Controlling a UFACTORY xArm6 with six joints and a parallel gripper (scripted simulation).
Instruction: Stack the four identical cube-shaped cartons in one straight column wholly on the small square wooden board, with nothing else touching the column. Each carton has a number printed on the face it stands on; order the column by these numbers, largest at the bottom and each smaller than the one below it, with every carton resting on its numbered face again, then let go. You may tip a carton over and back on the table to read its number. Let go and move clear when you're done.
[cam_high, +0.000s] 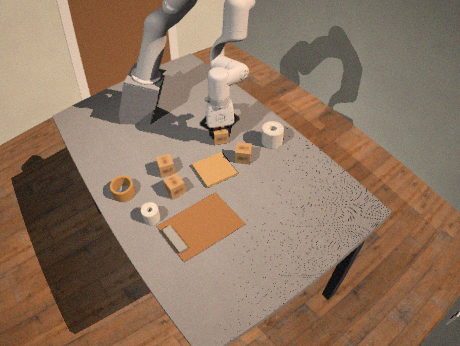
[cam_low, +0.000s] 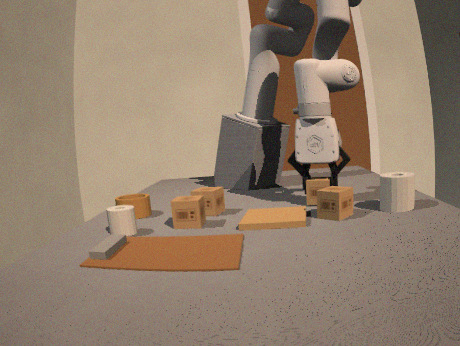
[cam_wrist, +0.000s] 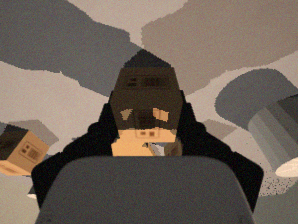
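The small square wooden board is 130 mm ahead of my hand, 90 mm to the right of it and 40 mm below it. Also, from my hand: large white roll: 110 mm ahead, 170 mm to the left, 10 mm below; then small white roll: 220 mm ahead, 380 mm to the right, 20 mm below; then brown tape ring: 60 mm ahead, 430 mm to the right, 20 mm below.
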